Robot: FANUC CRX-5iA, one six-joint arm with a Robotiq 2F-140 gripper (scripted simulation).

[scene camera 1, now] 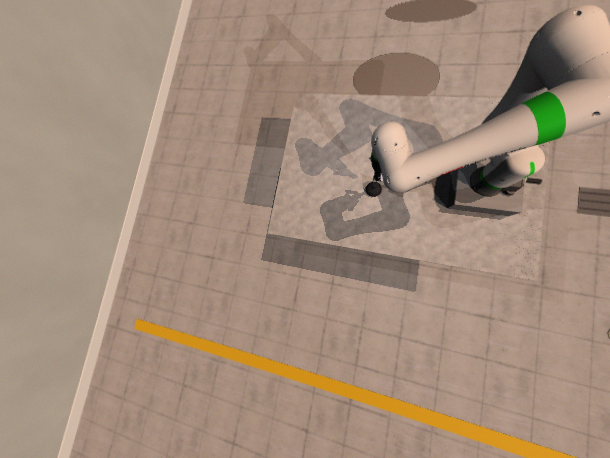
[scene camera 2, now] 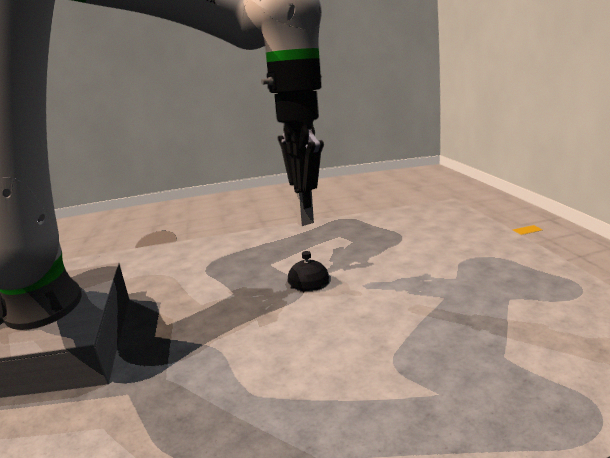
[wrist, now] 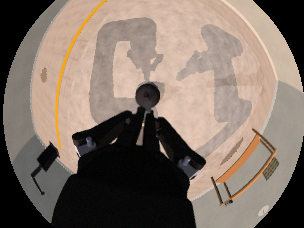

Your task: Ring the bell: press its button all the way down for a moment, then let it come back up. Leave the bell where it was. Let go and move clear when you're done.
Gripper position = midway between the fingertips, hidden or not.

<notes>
In view: the gripper point(scene camera 2: 305, 223) and a black dome bell point(scene camera 2: 305, 275).
The gripper shows as well in the wrist view point(wrist: 147, 107).
</notes>
